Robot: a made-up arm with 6 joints.
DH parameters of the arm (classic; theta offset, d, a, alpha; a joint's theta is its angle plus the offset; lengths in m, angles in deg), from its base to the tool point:
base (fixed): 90 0.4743 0.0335 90
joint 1: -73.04 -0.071 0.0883 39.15
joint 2: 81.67 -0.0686 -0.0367 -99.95
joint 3: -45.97 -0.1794 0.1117 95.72
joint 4: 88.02 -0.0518 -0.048 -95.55
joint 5: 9.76 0.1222 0.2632 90
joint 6: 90 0.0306 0.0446 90
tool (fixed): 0 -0.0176 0 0
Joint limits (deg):
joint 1: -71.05..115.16
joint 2: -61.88..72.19
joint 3: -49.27..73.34
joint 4: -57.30..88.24
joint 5: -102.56..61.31
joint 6: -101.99..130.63
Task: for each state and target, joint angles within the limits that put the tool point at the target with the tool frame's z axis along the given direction. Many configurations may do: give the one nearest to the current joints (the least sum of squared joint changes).
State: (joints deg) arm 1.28 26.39 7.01 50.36 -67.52 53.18
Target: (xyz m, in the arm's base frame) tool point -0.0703 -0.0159 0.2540 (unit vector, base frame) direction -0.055 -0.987 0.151
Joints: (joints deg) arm -1.14 6.96 57.50 16.82 -50.26 43.99
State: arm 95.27 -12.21 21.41 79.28 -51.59 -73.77
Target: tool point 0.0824 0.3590 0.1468 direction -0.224 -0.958 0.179
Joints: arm 47.77 25.31 0.62 88.24 -84.88 -93.32
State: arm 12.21 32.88 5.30 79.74 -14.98 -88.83
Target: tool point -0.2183 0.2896 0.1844 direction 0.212 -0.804 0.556
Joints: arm 28.09 23.45 -0.57 74.35 -28.45 -101.99
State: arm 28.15 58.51 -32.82 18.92 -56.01 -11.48
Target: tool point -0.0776 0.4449 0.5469 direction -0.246 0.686 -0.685
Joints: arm 62.76 72.19 -39.87 4.47 -85.86 -12.53
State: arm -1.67 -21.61 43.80 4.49 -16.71 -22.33
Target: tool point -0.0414 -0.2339 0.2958 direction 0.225 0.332 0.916
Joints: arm -47.52 21.54 68.21 50.52 -39.98 -48.11
